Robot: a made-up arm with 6 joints.
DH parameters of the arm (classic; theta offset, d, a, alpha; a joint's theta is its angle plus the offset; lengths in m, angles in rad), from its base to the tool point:
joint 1: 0 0.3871 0 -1.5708
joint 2: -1.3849 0 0.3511 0
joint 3: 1.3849 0 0.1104 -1.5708
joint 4: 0 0.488 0 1.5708
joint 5: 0 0 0.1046 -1.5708
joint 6: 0 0.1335 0 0
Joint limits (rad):
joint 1: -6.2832..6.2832
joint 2: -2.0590..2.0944
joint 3: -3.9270..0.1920
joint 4: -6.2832..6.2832
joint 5: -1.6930..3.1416
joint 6: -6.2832..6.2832
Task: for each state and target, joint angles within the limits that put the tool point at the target. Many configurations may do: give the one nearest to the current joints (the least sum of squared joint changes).
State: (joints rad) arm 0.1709 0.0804 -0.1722 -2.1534 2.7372 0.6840
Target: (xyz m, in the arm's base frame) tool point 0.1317 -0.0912 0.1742
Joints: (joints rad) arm 0.2162 0.5182 0.1920 -2.3385 2.5137 0.6840
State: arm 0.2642 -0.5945 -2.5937 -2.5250 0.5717 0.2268
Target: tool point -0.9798 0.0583 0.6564
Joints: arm -0.0664 -1.4161 -2.8855 -2.5425 0.7359 0.2268
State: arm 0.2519 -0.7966 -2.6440 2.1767 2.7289 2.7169
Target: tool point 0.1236 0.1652 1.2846
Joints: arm 0.2409 -0.1156 -2.3976 2.2340 2.0339 2.7169
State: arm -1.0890 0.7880 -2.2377 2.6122 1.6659 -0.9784
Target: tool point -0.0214 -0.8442 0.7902
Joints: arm -1.6847 0.6751 -2.1086 2.6543 1.8890 -0.9784
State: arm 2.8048 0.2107 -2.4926 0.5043 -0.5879 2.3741
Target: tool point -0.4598 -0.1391 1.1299
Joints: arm 3.5465 0.3525 -2.3716 0.3244 -1.0761 2.3741
